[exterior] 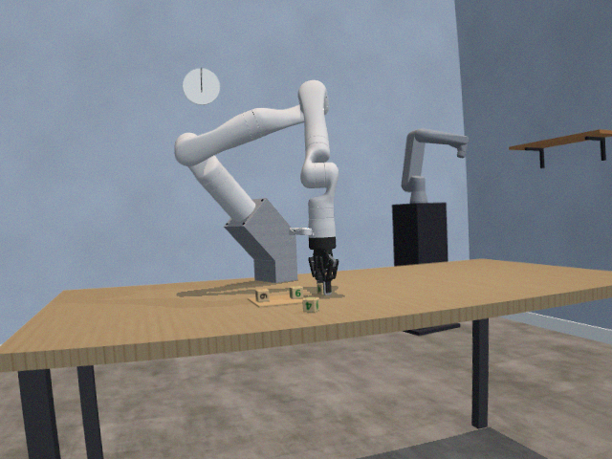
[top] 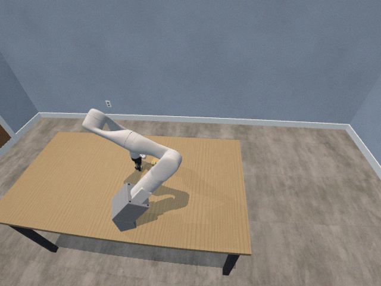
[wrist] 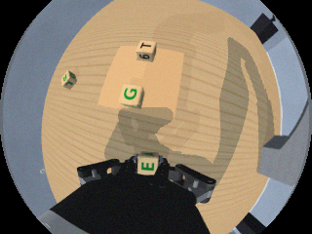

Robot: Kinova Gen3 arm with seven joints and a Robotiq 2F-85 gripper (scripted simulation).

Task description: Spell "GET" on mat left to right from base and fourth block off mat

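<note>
The mat lies 15 cm to the right of my hand, 2 cm below it and 2 cm ahead of it. Also, from my hand: T block 19 cm to the right, 1 cm ahead; then G block 10 cm to the right, 3 cm ahead.
</note>
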